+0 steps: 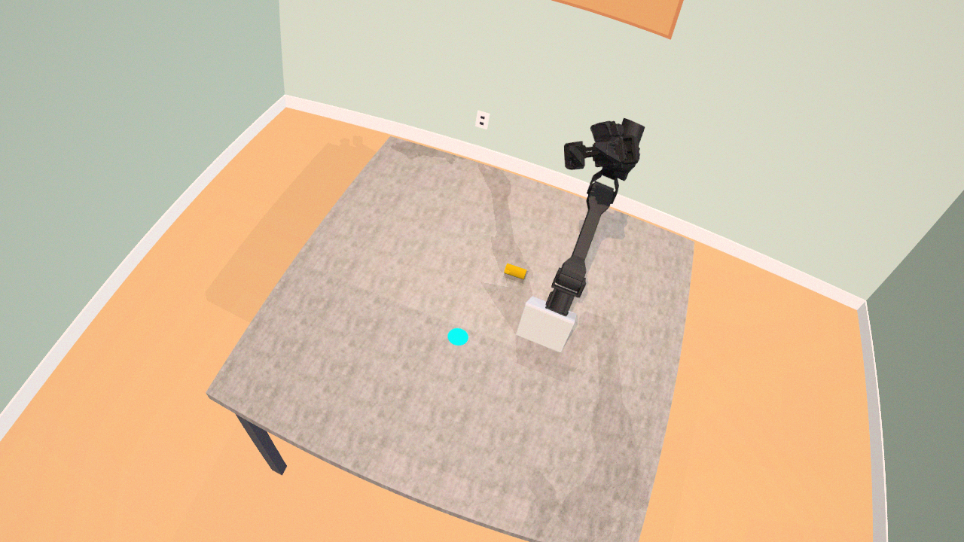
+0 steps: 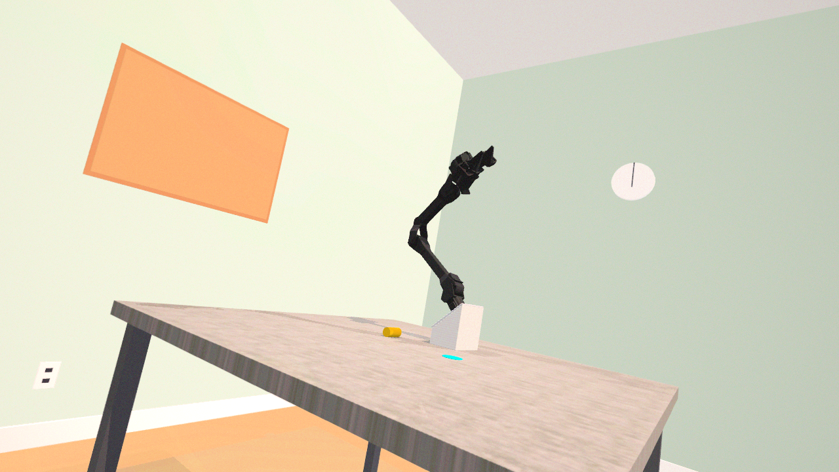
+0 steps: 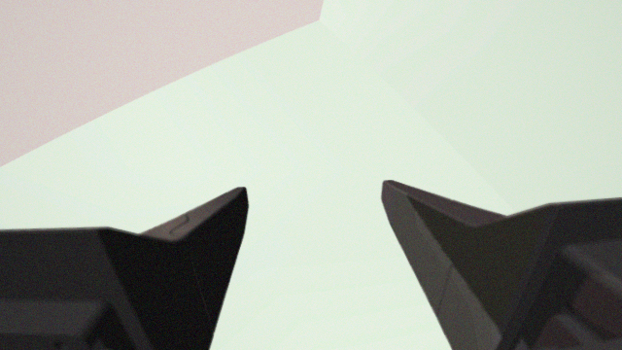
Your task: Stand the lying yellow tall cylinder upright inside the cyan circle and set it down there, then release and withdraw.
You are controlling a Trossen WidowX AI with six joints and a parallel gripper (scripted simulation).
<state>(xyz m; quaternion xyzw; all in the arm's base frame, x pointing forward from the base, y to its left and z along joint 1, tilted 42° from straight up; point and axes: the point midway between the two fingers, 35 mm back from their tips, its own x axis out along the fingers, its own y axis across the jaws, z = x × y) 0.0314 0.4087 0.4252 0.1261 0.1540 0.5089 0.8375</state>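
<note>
The yellow cylinder is 11 cm ahead of my gripper tip, 20 cm to the right of it and 70 cm below it. Round my gripper tip: cyan circle: 17 cm ahead, 10 cm to the left, 72 cm below.
</note>
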